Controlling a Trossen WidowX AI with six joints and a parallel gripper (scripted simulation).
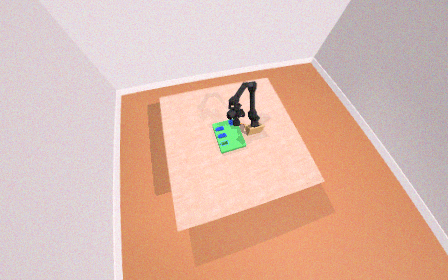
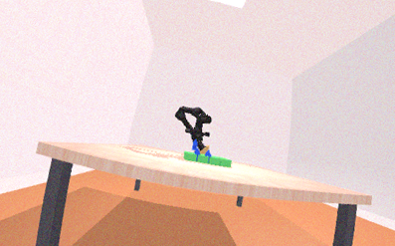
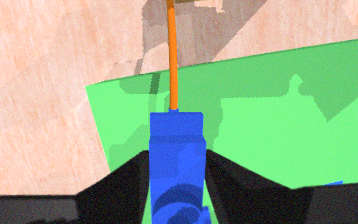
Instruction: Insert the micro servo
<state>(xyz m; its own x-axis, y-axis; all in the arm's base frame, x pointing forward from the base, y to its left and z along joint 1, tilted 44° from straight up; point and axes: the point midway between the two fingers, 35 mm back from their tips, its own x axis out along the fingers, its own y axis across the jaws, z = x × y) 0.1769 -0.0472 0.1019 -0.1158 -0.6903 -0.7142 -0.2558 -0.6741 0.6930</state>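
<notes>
Now: gripper tip 40 mm short of the green deck, 80 mm to the right of it and 90 mm above it.
</notes>
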